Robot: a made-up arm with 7 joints. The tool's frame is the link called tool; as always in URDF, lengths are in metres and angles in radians.
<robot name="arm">
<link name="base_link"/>
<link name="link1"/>
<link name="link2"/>
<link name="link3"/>
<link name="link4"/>
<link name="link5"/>
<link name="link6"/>
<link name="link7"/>
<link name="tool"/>
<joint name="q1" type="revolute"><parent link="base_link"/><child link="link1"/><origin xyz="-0.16 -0.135 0.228"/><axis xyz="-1 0 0"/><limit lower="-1.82" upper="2.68"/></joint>
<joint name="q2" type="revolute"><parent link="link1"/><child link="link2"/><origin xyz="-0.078 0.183 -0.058"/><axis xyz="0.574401 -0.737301 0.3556"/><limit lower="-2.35" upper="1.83"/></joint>
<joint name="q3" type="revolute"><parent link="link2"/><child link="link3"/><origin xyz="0.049 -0.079 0.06"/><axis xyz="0 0 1"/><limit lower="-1.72" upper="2.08"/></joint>
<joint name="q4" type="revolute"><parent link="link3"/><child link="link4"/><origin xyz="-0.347 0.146 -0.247"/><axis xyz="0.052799 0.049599 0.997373"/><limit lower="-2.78" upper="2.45"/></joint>
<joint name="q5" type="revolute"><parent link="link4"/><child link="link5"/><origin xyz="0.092 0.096 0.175"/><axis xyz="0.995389 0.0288 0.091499"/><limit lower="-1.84" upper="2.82"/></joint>
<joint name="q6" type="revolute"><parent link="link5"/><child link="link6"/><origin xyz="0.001 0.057 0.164"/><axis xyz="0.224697 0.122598 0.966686"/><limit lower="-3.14" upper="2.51"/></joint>
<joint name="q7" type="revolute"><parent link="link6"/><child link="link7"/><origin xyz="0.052 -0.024 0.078"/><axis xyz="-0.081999 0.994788 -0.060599"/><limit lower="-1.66" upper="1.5"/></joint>
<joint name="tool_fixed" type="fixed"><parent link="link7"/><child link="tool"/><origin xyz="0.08 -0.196 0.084" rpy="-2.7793 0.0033 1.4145"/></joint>
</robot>
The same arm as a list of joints. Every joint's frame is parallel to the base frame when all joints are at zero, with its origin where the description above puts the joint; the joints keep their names.
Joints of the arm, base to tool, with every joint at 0 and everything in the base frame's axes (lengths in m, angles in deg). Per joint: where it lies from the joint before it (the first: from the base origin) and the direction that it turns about. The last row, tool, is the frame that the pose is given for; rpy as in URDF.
q1: offset -0.16 -0.135 0.228 axis -1 0 0
q2: offset -0.078 0.183 -0.058 axis 0.574401 -0.737301 0.3556
q3: offset 0.049 -0.079 0.06 axis 0 0 1
q4: offset -0.347 0.146 -0.247 axis 0.052799 0.049599 0.997373
q5: offset 0.092 0.096 0.175 axis 0.995389 0.0288 0.091499
q6: offset 0.001 0.057 0.164 axis 0.224697 0.122598 0.966686
q7: offset 0.052 -0.024 0.078 axis -0.081999 0.994788 -0.060599
tool: offset 0.08 -0.196 0.084 rpy -159.24 0.19 81.04
Joint limits (deg, base to tool): -104.28..153.55 -134.65..104.85 -98.55..119.18 -159.28..140.37 -105.42..161.57 -179.91..143.81 -95.11..85.94

